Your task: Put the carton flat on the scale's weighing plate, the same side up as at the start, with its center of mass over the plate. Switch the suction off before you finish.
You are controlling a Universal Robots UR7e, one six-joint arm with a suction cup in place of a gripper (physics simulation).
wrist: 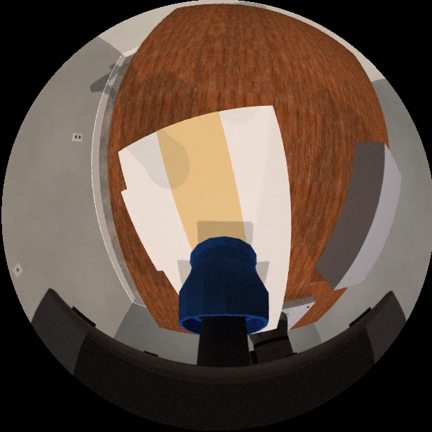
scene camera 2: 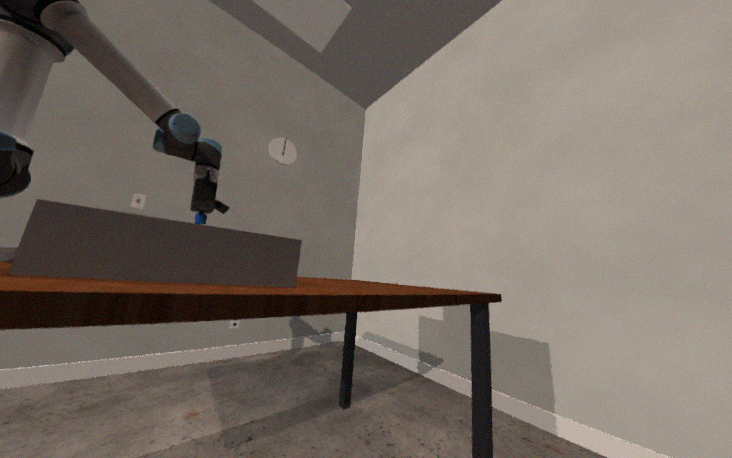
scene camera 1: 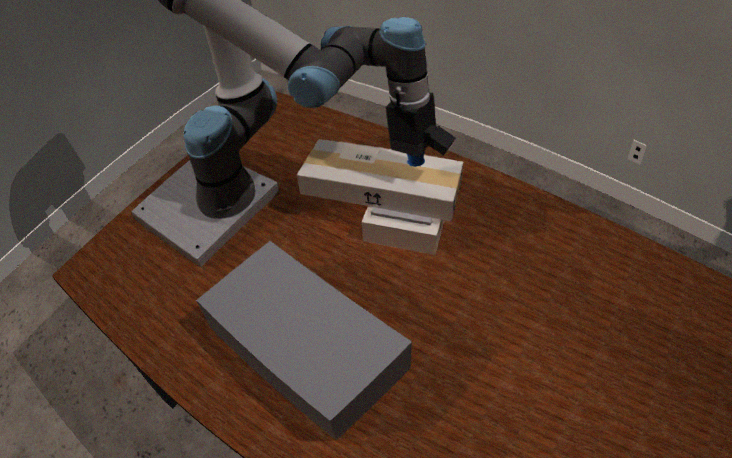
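The white carton with a tan tape strip looks level on the scale, and its two printed arrows point up. Part of the weighing plate shows under the carton's right half; the carton's left half reaches out past the scale. In scene camera 2 the carton and scale do not show behind the grey block. My blue suction cup is off and points down over the right part of the tape. The wrist view shows it a little above the carton's top, apart from it.
A large grey block stands on the wooden table in front of the scale. The arm's grey base plate is at the left. Walls stand behind the table.
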